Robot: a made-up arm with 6 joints.
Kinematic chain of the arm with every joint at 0, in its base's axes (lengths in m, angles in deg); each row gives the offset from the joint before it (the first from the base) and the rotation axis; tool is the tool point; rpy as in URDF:
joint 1: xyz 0 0 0.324 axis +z
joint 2: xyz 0 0 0 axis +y
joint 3: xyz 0.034 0 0.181 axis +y
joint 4: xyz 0.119 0 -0.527 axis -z
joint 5: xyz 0 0 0 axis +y
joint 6: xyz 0.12 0 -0.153 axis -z
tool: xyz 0 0 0 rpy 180 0 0
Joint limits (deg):
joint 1: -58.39..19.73
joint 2: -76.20..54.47
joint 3: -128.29..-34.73
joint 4: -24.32..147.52
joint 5: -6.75..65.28
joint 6: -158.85..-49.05
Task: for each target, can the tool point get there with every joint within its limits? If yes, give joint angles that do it. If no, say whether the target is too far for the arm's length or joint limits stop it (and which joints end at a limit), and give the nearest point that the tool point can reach.
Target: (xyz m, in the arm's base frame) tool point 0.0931 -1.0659 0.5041
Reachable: no: too far | nearest point 0.3184 -0.7772 0.4800 | short by 0.367 m
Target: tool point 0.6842 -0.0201 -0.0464
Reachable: yes | joints 3.24 43.04 -83.43 111.64 19.15 -128.99
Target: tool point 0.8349 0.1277 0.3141
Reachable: yes | joints 6.12 35.11 -105.68 71.47 49.98 -127.69
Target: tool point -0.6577 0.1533 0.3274
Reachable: no: joint limits stop it (at a limit: joint 2, joint 3, joint 5) | nearest point -0.6587 0.1535 0.8990 | short by 0.572 m
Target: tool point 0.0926 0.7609 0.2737
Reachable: no: joint limits stop it (at a limit: joint 1, joint 3, joint 5) | nearest point 0.5452 0.2885 0.2347 | short by 0.655 m
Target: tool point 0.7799 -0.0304 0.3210
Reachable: yes | joints -2.45 13.78 -71.81 -1.57 3.94 -75.26
